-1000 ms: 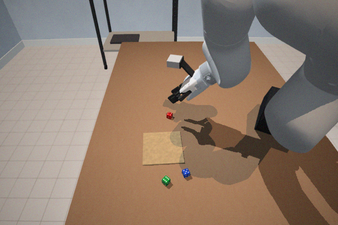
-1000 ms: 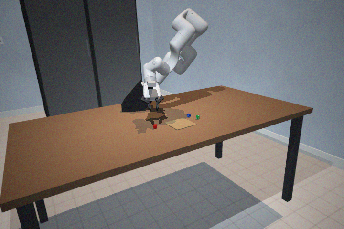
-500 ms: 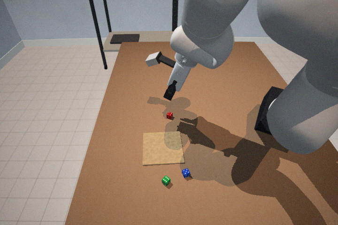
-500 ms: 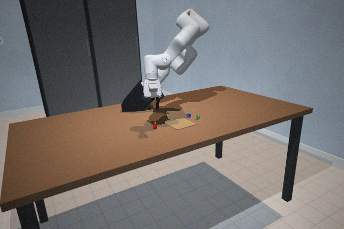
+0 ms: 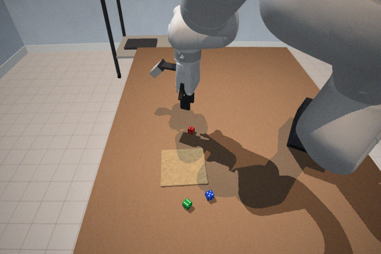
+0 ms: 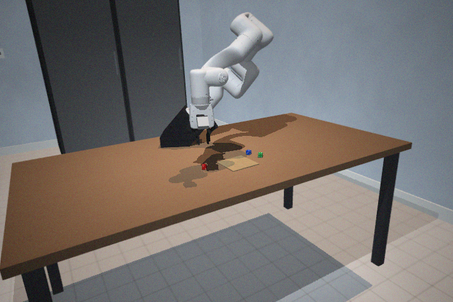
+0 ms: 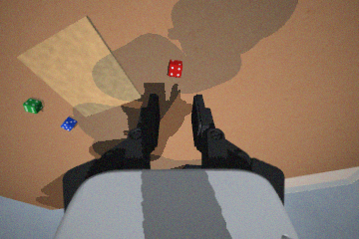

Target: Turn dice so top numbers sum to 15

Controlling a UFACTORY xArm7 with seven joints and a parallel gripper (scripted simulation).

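Right now my hand is 13 cm above the red die and 1 cm past it. From my hand the other things lie so: blue die: 25 cm to the left, 13 cm below, 12 cm behind; then tan mat: 16 cm to the left, 14 cm below, 2 cm behind; then green die: 29 cm to the left, 13 cm below, 7 cm behind.
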